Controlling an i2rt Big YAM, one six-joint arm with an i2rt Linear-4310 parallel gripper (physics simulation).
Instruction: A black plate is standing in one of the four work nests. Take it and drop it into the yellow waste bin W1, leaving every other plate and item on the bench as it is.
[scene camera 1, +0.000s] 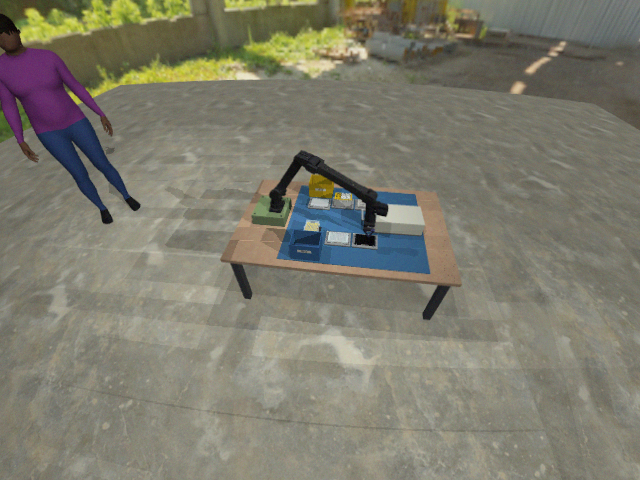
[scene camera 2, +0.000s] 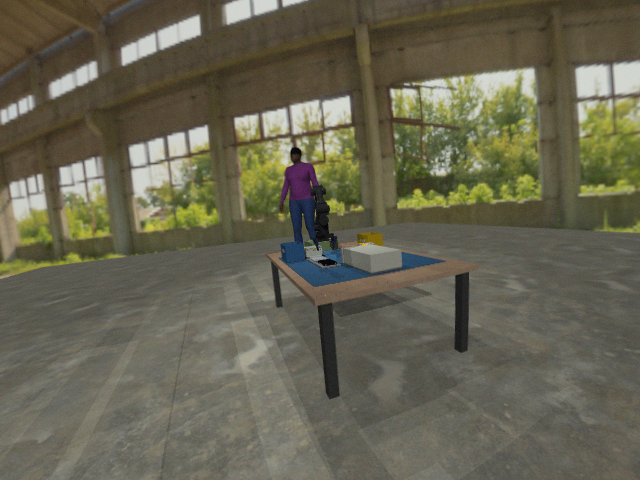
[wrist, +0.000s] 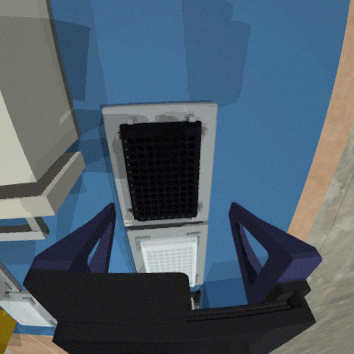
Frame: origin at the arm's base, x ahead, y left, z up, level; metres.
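Seen in the pictures: gripper, fingertip midpoint: (scene camera 1: 369, 231) (scene camera 2: 325, 250) (wrist: 173, 207); arm's base at its link origin: (scene camera 1: 277, 207) (scene camera 2: 321, 240).
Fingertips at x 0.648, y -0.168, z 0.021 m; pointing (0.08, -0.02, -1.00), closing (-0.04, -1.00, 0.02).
Observation:
Offsets run from my fingertips to a thing's middle. "spot": to the spot under its first point.
The black plate @[0.017 m back, 0.006 m left, 0.079 m down] (scene camera 1: 364, 240) (scene camera 2: 327, 262) (wrist: 162, 172) lies flat in a grey work nest @[spot: 0.012 m ahead, 0.048 m right, 0.086 m down] (wrist: 208, 150) on the blue mat, its grid of wells facing up. My gripper (scene camera 1: 369, 233) (wrist: 173, 207) is open and empty above this nest. In the wrist view its two dark fingertips stand apart, left and right of the near end of the black plate, with a gap on each side. The height above the plate is hard to judge. The yellow waste bin W1 @[0.389 m back, 0.495 m left, 0.038 m down] (scene camera 1: 321, 187) (scene camera 2: 369, 238) stands at the back left of the bench in scene camera 1; its inside is hidden.
A white plate @[0.191 m back, 0.002 m right, 0.079 m down] (scene camera 1: 337, 237) (wrist: 170, 257) lies in the adjoining nest. A blue bin @[0.370 m back, 0.142 m right, 0.038 m down] (scene camera 1: 305, 246) (scene camera 2: 292, 252) stands at the front left. A big off-white box @[0.186 m ahead, 0.208 m left, 0.045 m down] (scene camera 1: 405, 219) (scene camera 2: 373, 258) (wrist: 25, 100) stands beside the black plate's nest. More plates and a yellow-and-white item @[0.205 m back, 0.377 m left, 0.054 m down] (scene camera 1: 342, 196) are at the back.

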